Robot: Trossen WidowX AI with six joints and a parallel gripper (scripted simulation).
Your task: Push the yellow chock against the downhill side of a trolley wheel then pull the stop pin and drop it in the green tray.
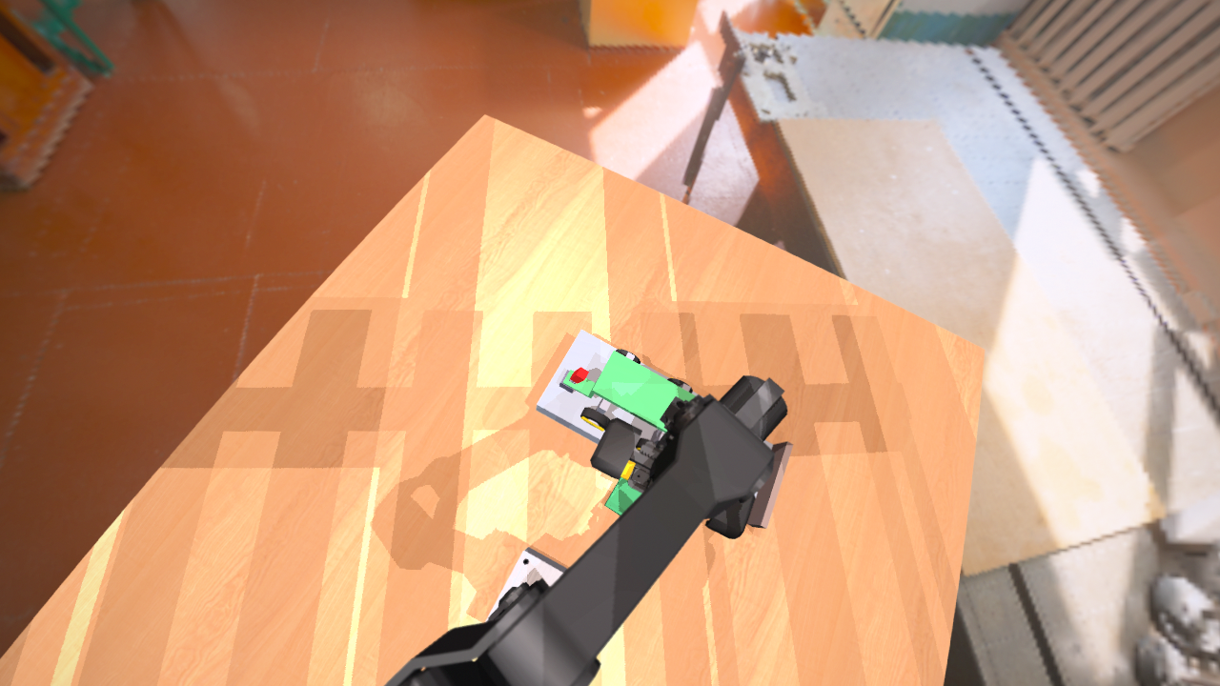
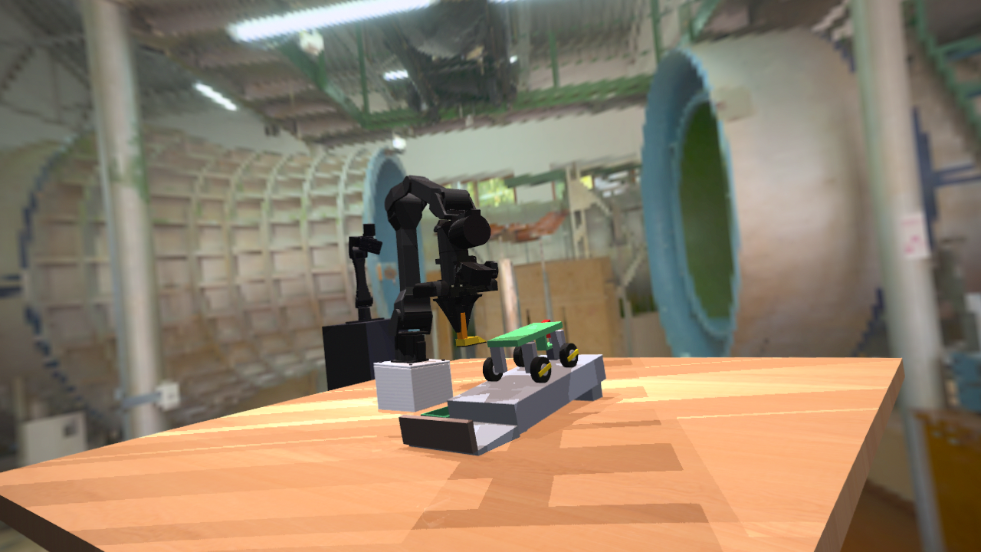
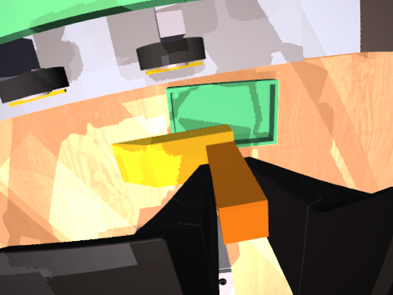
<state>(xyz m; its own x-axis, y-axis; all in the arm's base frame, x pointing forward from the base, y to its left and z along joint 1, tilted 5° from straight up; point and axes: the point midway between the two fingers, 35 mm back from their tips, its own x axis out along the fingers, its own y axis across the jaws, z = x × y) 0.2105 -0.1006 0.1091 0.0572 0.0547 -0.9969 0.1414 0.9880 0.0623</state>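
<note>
Now: the stop pin 160 mm to the left of my gripper tip, 110 mm ahead of it and 40 mm below it. The rest, counted from my gripper tip: yellow chock (20 mm to the left, 10 mm below); trolley (120 mm ahead, 60 mm below, 50 mm to the left); grey ramp (120 mm below, 120 mm ahead, 40 mm to the left).
</note>
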